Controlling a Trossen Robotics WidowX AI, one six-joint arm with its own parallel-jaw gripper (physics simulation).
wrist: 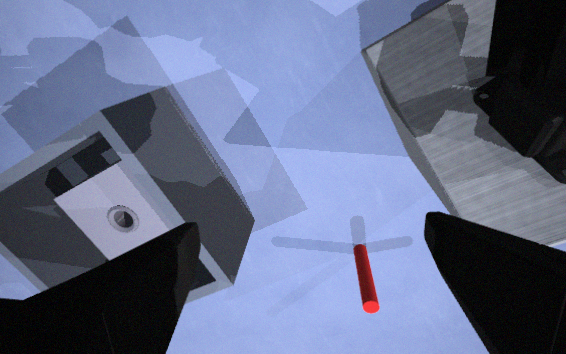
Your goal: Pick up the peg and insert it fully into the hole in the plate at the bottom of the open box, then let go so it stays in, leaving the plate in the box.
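Places are measured from the arm's base along level axes (x ahead, y left, z up), in metres.
Pixels of known places: gripper, fingertip midpoint: (310,229).
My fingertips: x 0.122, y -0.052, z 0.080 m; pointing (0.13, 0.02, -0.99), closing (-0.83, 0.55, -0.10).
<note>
For each thing: its top centre in the pictures, then the offset to it from my fingertips. "spot": a spot on its surface instead. Level surfaces: height alone.
- red peg, middle of its top: (371,307) dy +0.155, dx +0.048, dz -0.115 m
- open grey box, surface spot: (198,136) spot: dy -0.043, dx +0.107, dz -0.193 m
- pale plate, middle of its top: (121,221) dy -0.028, dx +0.190, dz -0.134 m
- round hole, surface spot: (123,219) spot: dy -0.027, dx +0.199, dz -0.146 m
- blue surface, its level: dz -0.195 m
A red peg (366,280) stands upright on the blue surface, right of centre in the wrist view, with its round top end toward the camera. My gripper (310,229) is open, its two black fingers wide apart. The peg shows between the fingers, nearer the right one, and touches neither. The open grey box (200,135) stands at the left, partly covered by the left finger. Inside it lies the pale plate (90,200), with a round hole (123,219) that shows empty. The plate's lower part is hidden behind the left finger.
A large grey, brushed-looking block (500,195) stands at the upper right, beyond the right finger. A black object (530,85) covers part of it at the right edge. Shadows of the peg and box fall on the blue surface (325,185).
</note>
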